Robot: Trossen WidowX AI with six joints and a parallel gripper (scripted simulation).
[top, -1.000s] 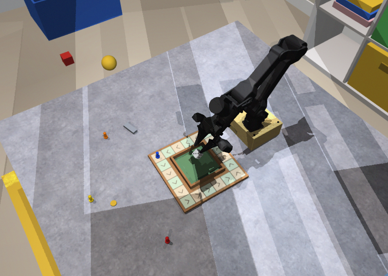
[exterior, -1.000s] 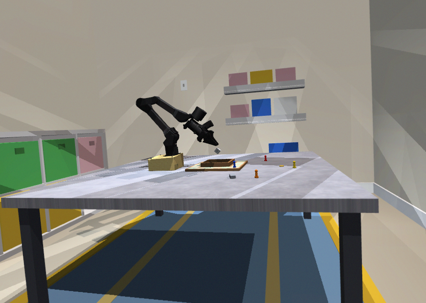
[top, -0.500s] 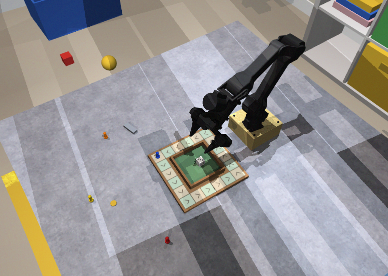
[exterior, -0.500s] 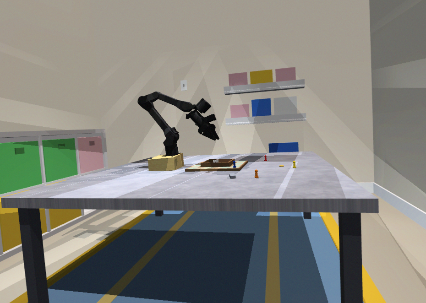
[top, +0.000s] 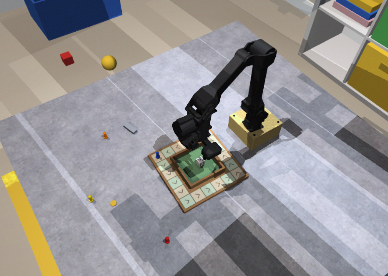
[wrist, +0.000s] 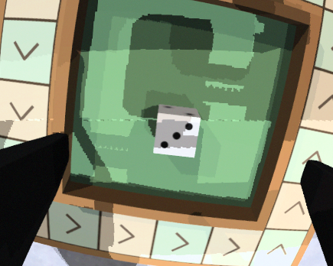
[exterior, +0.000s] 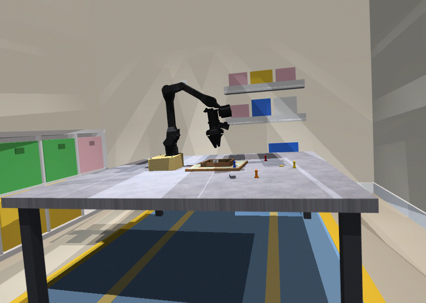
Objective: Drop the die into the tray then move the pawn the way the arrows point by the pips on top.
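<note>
The blue pawn lies 12 cm ahead of my gripper tip, 10 cm to the right of it and 8 cm below it. From my gripper tip the other things lie so: white die (8 cm below, 1 cm behind); red pawn (22 cm to the left, 22 cm ahead, 9 cm below); green dice tray (10 cm below).
</note>
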